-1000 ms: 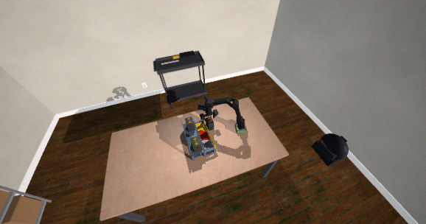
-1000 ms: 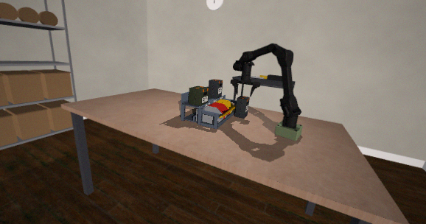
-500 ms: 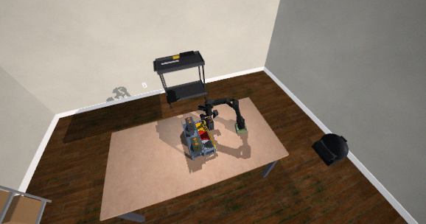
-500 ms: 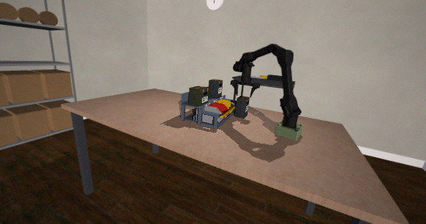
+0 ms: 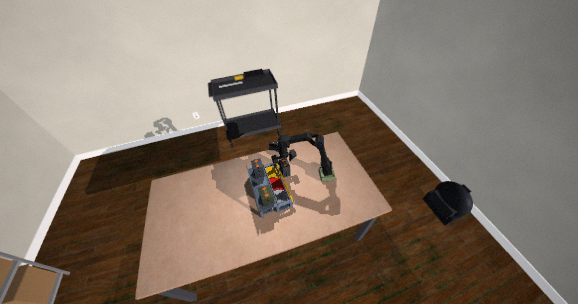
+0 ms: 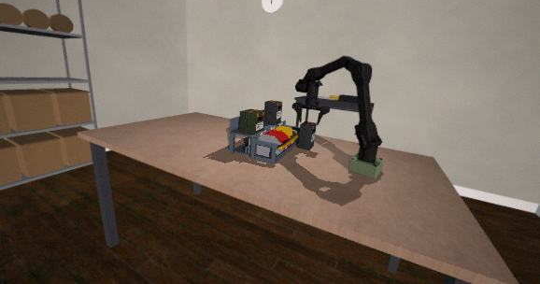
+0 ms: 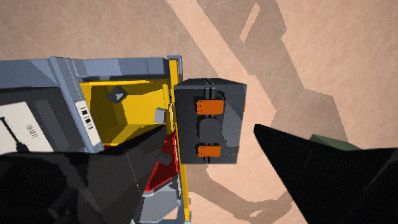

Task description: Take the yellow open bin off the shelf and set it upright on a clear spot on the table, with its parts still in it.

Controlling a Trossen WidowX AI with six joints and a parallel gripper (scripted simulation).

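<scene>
Right now the black box is 10 cm below my hand. The rest, counted from my hand: yellow bar 12 cm to the left, 10 cm below, 4 cm ahead; yellow open bin 13 cm ahead, 12 cm below, 2 cm to the left; red bin 13 cm to the left, 12 cm below, 12 cm ahead.
</scene>
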